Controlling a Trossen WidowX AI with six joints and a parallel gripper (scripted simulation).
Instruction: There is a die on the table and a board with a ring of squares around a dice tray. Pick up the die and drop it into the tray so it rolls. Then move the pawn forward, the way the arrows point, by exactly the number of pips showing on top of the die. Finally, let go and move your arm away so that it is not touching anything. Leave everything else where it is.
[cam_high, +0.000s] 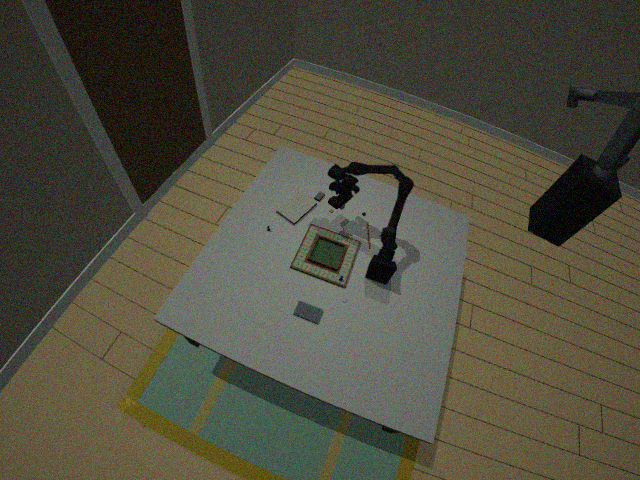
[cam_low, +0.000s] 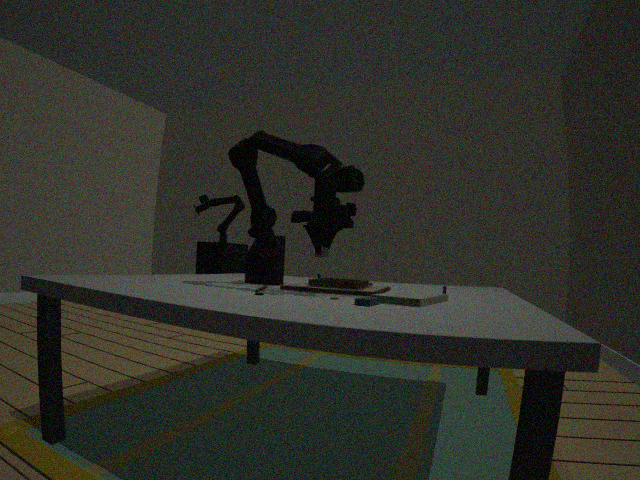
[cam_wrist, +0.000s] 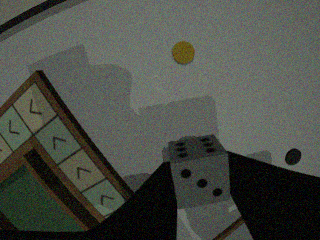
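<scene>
The blue pawn lies 180 mm behind my gripper tip, 330 mm to the left of it and 80 mm below it. Also, from my gripper tip: pencil (190 mm behind, 10 mm to the left, 110 mm below); white die (right at my gripper tip); small grey block (160 mm ahead, 80 mm to the right, 100 mm below).
</scene>
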